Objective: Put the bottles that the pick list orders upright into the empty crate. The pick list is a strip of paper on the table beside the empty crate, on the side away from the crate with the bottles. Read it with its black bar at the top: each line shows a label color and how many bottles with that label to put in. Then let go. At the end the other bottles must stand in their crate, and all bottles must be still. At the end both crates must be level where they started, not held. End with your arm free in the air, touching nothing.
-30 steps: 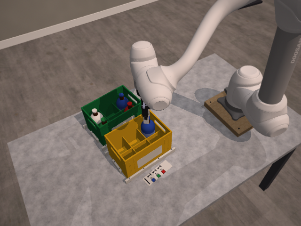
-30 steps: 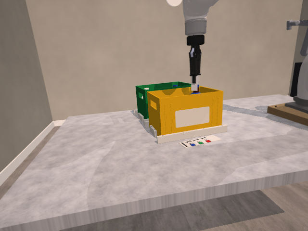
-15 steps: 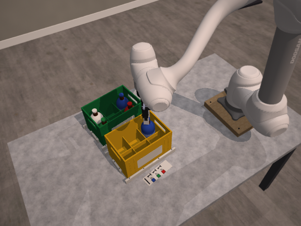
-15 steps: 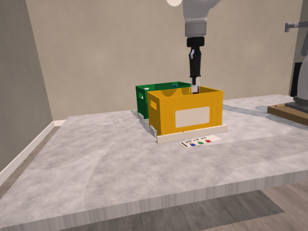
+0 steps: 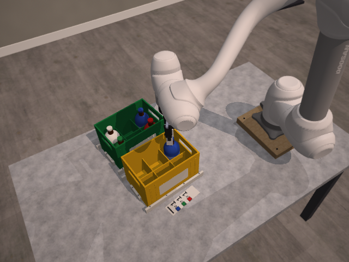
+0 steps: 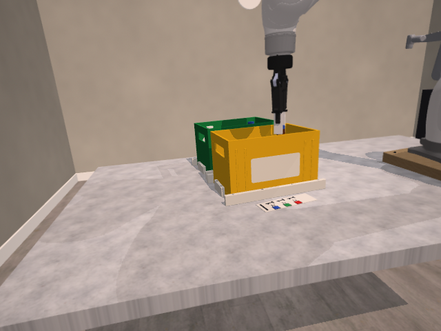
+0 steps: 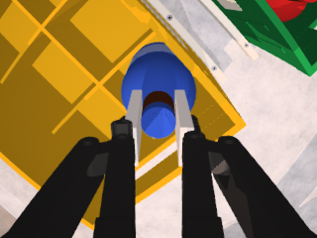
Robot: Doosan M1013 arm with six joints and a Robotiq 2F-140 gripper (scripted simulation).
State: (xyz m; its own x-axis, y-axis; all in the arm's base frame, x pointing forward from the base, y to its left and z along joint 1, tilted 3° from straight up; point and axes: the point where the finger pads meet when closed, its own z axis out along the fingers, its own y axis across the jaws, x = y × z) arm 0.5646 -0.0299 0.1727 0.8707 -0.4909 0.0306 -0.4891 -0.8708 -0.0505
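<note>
My hand is 80 mm above the blue bottle. Round my hand: yellow crate: 70 mm ahead, 60 mm to the left, 100 mm below; then green crate: 130 mm ahead, 170 mm to the right, 100 mm below; then red-capped bottle: 30 mm ahead, 150 mm to the right, 100 mm below.
</note>
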